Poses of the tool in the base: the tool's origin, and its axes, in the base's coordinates. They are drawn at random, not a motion.
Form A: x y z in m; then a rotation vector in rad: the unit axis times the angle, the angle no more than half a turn.
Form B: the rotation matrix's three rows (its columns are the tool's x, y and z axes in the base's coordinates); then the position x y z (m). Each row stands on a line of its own. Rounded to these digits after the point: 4 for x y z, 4 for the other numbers.
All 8 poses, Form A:
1: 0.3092 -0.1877 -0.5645 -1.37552 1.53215 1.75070
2: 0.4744 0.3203 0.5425 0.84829 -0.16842 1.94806
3: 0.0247 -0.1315 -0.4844 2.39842 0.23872 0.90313
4: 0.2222 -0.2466 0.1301 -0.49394 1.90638 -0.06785
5: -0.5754 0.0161 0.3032 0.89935 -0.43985 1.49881
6: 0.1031 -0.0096 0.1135 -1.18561 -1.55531 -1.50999
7: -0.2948 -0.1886 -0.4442 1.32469 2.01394 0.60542
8: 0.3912 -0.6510 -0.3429 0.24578 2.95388 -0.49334
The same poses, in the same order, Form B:
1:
-0.4117 -0.8250 -0.3872
-0.2744 -0.2929 0.9159
-0.8690 0.4833 -0.1058
0.3092 -0.1877 -0.5645

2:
-0.2891 -0.8222 0.4902
0.7259 -0.5221 -0.4477
0.6241 0.2265 0.7478
0.4744 0.3203 0.5425

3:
0.7572 -0.0294 0.6525
0.3479 -0.8273 -0.4410
0.5528 0.5610 -0.6162
0.0247 -0.1315 -0.4844

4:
-0.3019 -0.3052 0.9032
-0.3686 0.9111 0.1846
-0.8792 -0.2772 -0.3875
0.2222 -0.2466 0.1301

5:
0.0766 -0.9591 0.2727
0.6596 -0.1563 -0.7352
0.7477 0.2361 0.6207
-0.5754 0.0161 0.3032

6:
-0.3727 0.9186 0.1317
0.1588 -0.0767 0.9843
0.9143 0.3878 -0.1173
0.1031 -0.0096 0.1135

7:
-0.2832 0.6255 0.7271
0.9227 0.3845 0.0286
-0.2617 0.6789 -0.6860
-0.2948 -0.1886 -0.4442

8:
-0.9773 0.1824 0.1073
0.1377 0.9330 -0.3324
-0.1607 -0.3101 -0.9370
0.3912 -0.6510 -0.3429

